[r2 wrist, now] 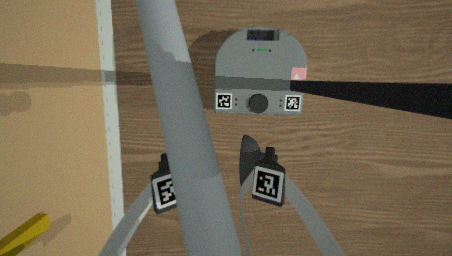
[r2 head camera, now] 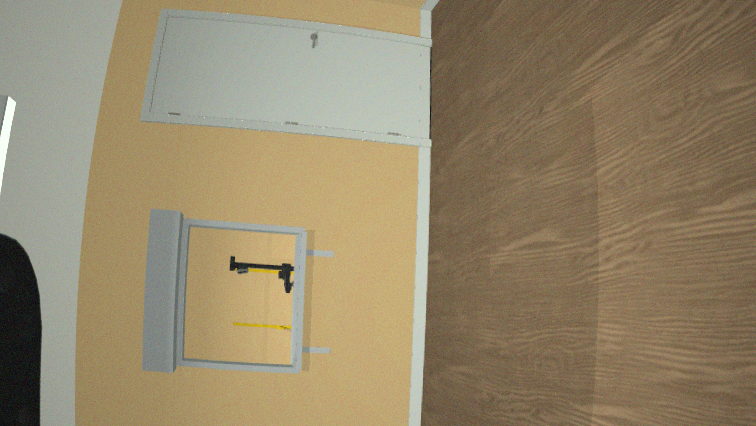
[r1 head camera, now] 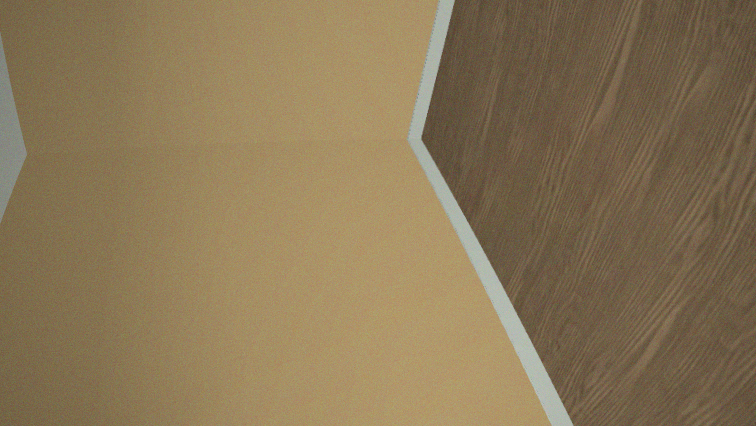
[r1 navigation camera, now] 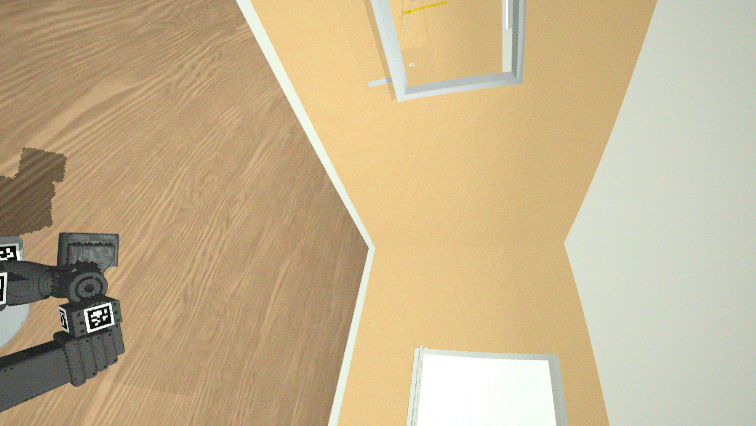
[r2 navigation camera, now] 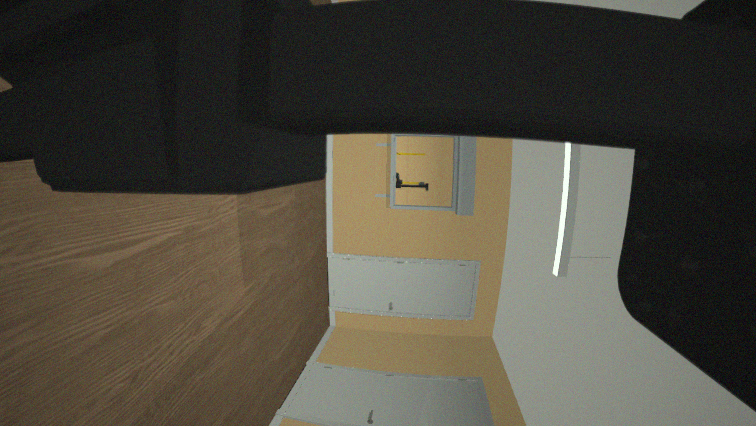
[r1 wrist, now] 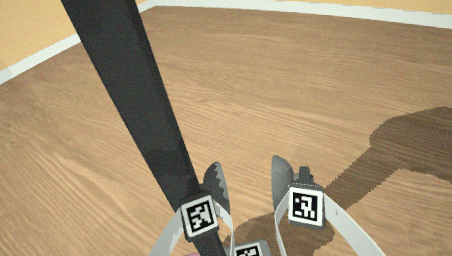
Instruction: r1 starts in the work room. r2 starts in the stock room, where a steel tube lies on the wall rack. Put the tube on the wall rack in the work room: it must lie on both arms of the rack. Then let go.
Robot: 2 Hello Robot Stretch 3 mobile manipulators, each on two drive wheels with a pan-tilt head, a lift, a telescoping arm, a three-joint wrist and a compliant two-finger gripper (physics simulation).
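The grey steel tube (r2 wrist: pixel 185 110) runs steeply through the r2 wrist view, over the left finger and its tag. r2's gripper (r2 wrist: pixel 212 155) is open; a gap shows between the tube and the right finger. A yellow stock-room rack arm (r2 wrist: pixel 25 234) shows at the lower left, apart from the visible stretch of tube. r1's gripper (r1 wrist: pixel 250 175) is open with no tube between its fingers. The work-room rack shows through the wall opening as two yellow uprights (r2 head camera: pixel 261 324) (r2 navigation camera: pixel 412 153); r1 (r2 head camera: pixel 261 265) (r2 navigation camera: pixel 412 185) stands before one of them. Whether the tube touches the stock-room rack is hidden.
The framed wall opening (r2 head camera: pixel 298 317) (r2 navigation camera: pixel 392 174) (r1 navigation camera: pixel 460 85) links the rooms, with small brackets below. A grey door (r2 head camera: pixel 290 79) (r2 navigation camera: pixel 402 285) stands beside it. r2's base (r2 wrist: pixel 260 62) is beside the wall. r2's dark body blocks much of its navigation view.
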